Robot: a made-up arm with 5 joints.
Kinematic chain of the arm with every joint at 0, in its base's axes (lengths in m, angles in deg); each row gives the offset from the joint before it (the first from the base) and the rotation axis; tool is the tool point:
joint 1: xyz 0 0 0.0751 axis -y
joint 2: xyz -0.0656 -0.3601 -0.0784 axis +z
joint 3: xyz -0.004 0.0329 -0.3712 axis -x
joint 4: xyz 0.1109 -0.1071 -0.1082 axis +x
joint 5: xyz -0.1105 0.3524 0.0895 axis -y
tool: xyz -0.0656 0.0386 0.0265
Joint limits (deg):
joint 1: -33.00..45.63
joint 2: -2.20..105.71
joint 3: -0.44..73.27
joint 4: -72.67..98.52
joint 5: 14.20..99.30
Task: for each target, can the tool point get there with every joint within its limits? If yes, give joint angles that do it. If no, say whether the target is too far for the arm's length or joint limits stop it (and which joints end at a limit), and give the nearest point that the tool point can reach.
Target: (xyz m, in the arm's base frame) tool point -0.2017 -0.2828 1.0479
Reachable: no: joint limits stop it (at a limit: joint 1, joint 4, joint 5) | nearest point -0.2922 -0.3347 0.1279 | short by 0.926 m
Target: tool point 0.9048 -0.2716 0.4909
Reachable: no: joint limits stop it (at a limit: joint 1, joint 3, joint 4, joint 5) | nearest point 0.6818 -0.3234 -0.1061 | short by 0.639 m
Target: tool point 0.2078 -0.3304 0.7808
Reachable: no: joint limits stop it (at a limit: joint 1, joint 2, joint 4, joint 5) | nearest point 0.2408 -0.3717 0.0707 | short by 0.712 m
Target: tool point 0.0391 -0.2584 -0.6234
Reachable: yes | joints 23.70 41.14 61.71 13.95 46.08
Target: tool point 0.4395 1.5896 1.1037
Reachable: no: too far | nearest point 0.1201 -0.0944 -0.1467 | short by 2.122 m
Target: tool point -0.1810 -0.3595 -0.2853
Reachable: yes | joints 20.23 71.18 23.83 47.90 32.25
